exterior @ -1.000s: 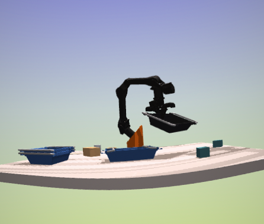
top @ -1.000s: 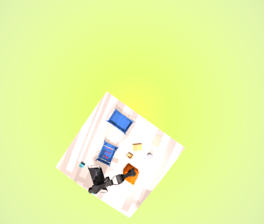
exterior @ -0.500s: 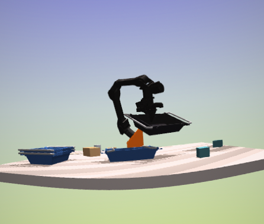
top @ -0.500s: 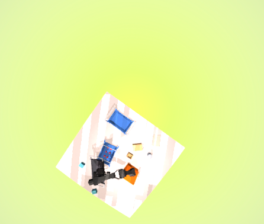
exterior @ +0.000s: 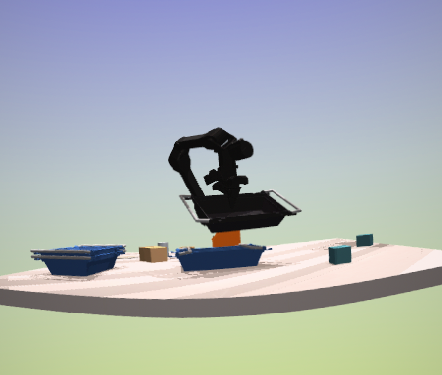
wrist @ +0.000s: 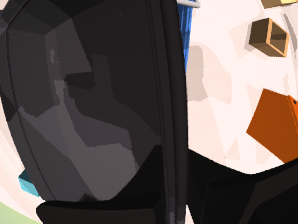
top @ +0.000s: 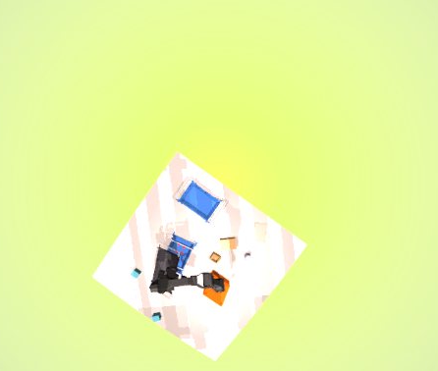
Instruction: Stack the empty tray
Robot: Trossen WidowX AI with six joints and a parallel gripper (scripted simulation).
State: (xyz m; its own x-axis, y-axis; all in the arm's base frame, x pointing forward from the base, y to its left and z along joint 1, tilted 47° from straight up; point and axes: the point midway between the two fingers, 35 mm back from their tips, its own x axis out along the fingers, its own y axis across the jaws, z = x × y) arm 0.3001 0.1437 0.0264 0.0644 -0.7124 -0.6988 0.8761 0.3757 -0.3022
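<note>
The black tray is 70 mm ahead of my gripper tip and 40 mm to the left of it. The rest, counted from my gripper tip: small grey cylinder (370 mm behind, 380 mm to the right, 150 mm below); box (180 mm behind, 370 mm to the right, 160 mm below).
</note>
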